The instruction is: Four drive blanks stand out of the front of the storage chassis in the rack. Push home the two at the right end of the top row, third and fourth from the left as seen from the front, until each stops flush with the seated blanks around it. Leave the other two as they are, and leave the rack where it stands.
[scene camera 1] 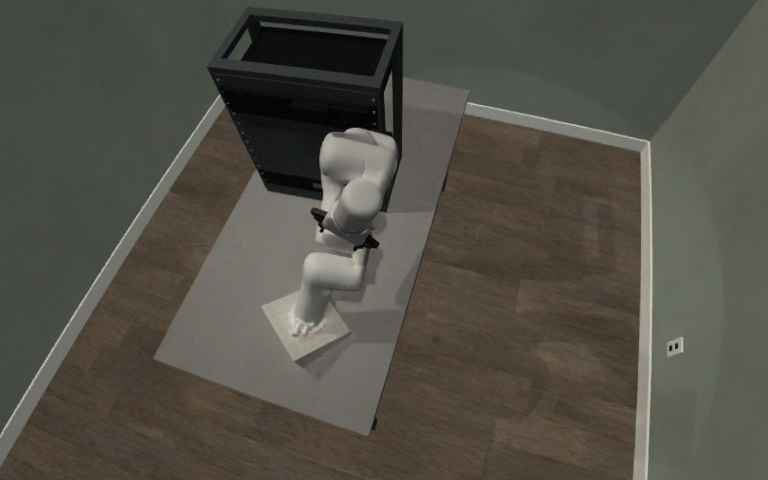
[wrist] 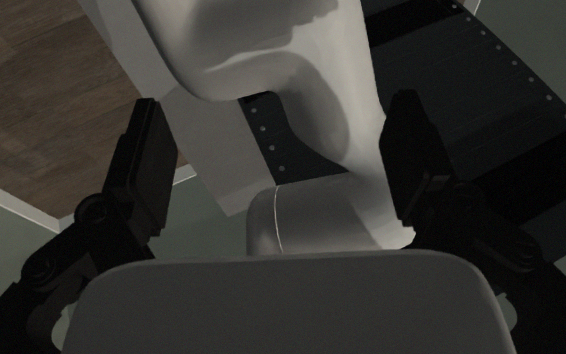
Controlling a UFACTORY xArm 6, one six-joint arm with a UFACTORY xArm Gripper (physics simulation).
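Where they show: gripper, fingertip midpoint: (scene camera 1: 340, 236) (wrist: 277, 119); arm's base, origin of the base link: (scene camera 1: 307, 317).
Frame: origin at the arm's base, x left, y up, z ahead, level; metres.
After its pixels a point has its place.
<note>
The dark rack (scene camera 1: 300, 75) @[x 0.067, y 0.546, z 0.500 m] (wrist: 271, 159) @[x -0.145, y 0.211, z 0.489 m] stands upright at the back of the grey platform, its front towards the arm's base. Dark panels and rows of light dots show on its front. The drive blanks cannot be made out in either view, and I cannot tell which dark band is the storage chassis. The arm hides the right part of the rack front in the scene view and its middle in the wrist view. My gripper (scene camera 1: 343, 230) @[x -0.140, y 0.421, z 0.107 m] (wrist: 277, 119) @[x -0.140, y 0.421, z 0.107 m] is open and empty, in front of the rack's lower right part as seen in the scene view, apart from the rack.
The white arm (scene camera 1: 334, 271) @[x -0.114, y 0.277, z 0.071 m] (wrist: 320, 205) @[x -0.125, y 0.396, z 0.282 m] stands on a pale square base plate (scene camera 1: 300, 348) @[x -0.018, y 0.031, z -0.108 m] on the grey platform (scene camera 1: 226, 300). Its upper links rise close to the rack front. Green walls (scene camera 1: 702, 226) and white skirting (scene camera 1: 643, 283) surround the wooden floor (scene camera 1: 509, 254).
</note>
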